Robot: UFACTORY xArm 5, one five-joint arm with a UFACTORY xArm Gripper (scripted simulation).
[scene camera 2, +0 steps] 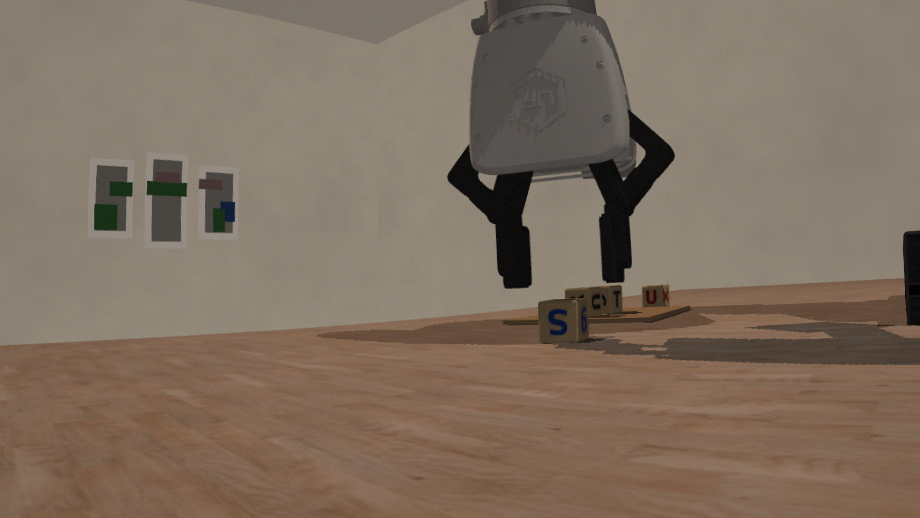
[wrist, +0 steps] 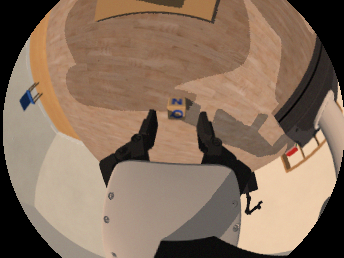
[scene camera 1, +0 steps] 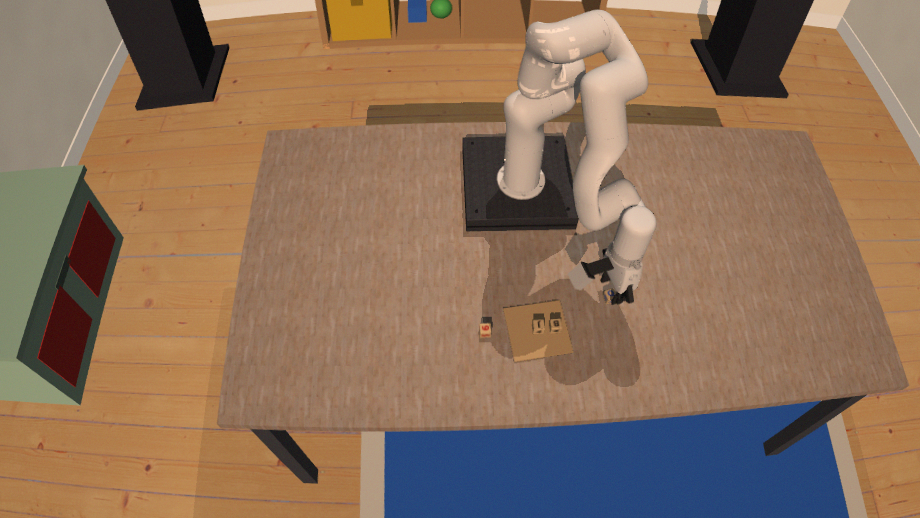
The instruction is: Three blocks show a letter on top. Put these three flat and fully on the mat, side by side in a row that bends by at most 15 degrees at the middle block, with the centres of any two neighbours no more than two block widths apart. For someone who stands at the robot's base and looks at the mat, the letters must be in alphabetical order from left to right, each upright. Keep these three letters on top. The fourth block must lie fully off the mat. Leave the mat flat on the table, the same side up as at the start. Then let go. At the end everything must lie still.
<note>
I see my gripper (scene camera 2: 565, 285) and a block (scene camera 2: 560, 320).
My gripper shows as well in the wrist view (wrist: 177, 118) and in scene camera 1 (scene camera 1: 611, 291).
</note>
